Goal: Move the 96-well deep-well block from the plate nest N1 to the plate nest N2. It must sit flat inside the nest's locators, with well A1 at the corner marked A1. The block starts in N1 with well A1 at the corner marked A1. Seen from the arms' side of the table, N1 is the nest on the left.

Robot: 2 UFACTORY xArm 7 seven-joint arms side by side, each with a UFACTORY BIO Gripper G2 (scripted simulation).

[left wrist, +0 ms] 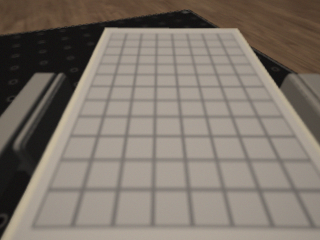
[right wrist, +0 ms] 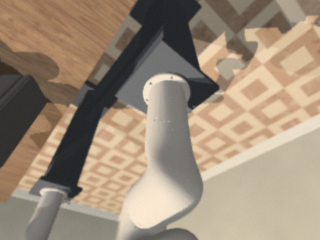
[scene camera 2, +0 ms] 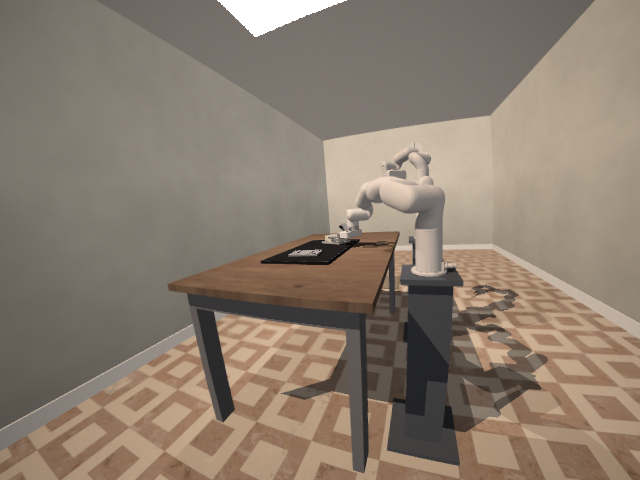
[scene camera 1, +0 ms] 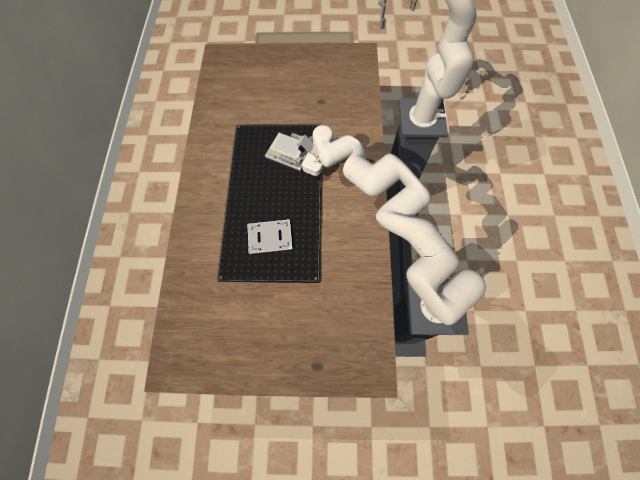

Labels:
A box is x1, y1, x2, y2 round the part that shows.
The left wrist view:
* white deep-well block: 167, 126 [1, 28, 319, 239]

